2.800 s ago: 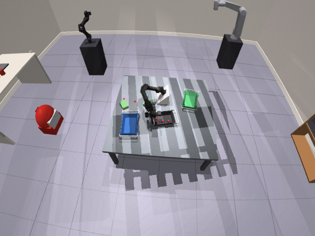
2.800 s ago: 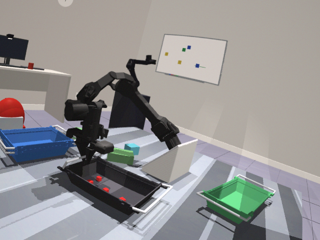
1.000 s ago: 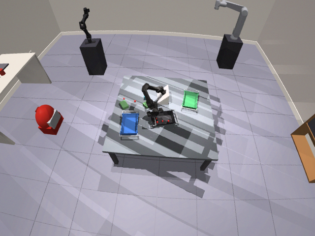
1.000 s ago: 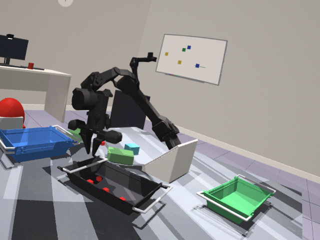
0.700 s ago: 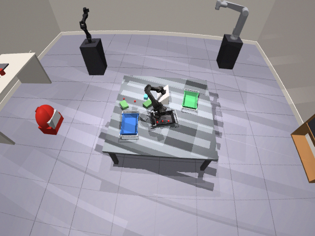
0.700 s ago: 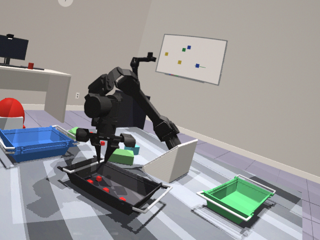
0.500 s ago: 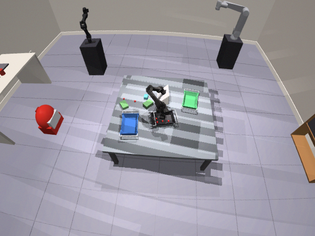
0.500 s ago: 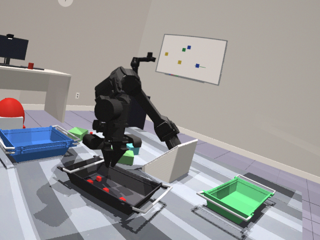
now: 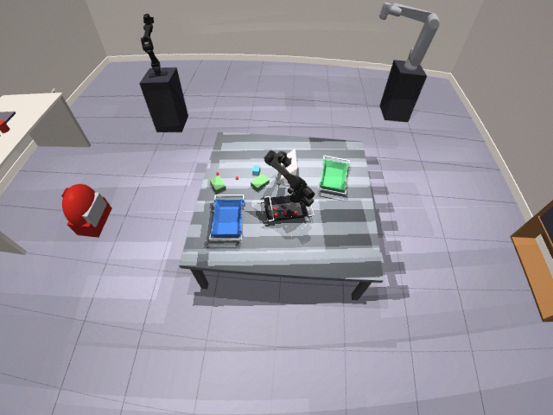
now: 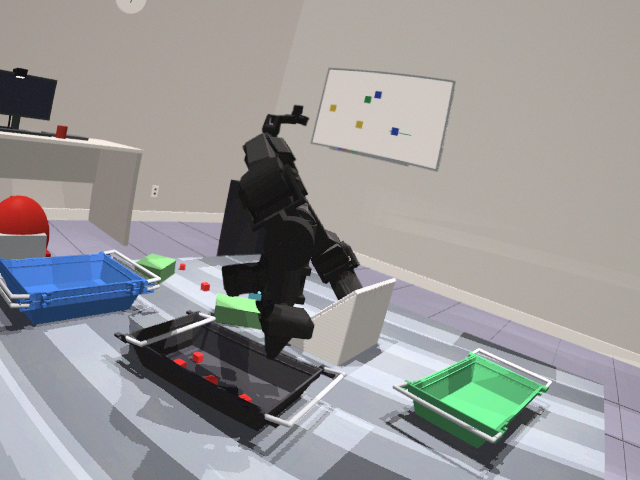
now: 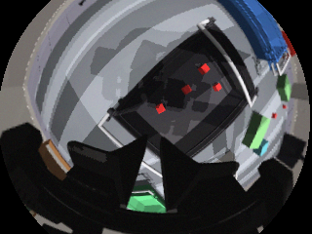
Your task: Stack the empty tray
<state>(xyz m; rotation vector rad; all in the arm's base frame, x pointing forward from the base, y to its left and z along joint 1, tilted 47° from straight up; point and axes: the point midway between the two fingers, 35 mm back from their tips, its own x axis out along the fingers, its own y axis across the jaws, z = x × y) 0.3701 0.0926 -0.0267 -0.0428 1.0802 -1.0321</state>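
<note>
Now: gripper tip 330 mm past the green tray, 270 mm to the right of it and 60 mm above it. From my gripper tip the other things lie so: cyan block 370 mm behind, 330 mm to the right, 80 mm below.
</note>
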